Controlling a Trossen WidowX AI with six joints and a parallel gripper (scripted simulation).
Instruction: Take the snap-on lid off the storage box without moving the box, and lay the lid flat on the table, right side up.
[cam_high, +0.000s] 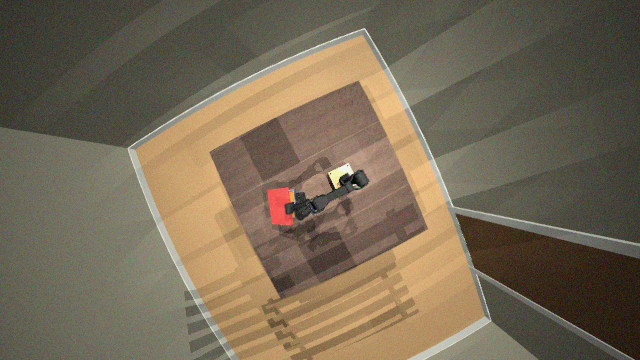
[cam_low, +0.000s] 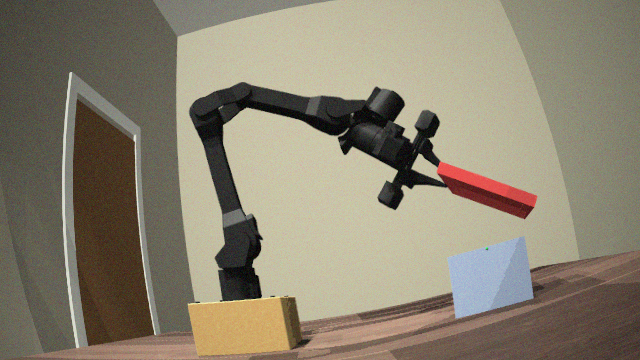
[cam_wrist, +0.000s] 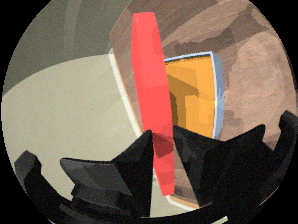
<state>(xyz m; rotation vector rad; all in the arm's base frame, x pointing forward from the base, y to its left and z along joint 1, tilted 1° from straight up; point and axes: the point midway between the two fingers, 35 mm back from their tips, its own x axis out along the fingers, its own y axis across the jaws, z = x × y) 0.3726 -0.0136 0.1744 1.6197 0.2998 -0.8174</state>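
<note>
The red lid lies 7 cm ahead of my gripper tip, 2 cm to the right of it and 4 cm below it. Also, from my gripper tip: blue storage box 5 cm ahead, 1 cm to the right, 18 cm below.
</note>
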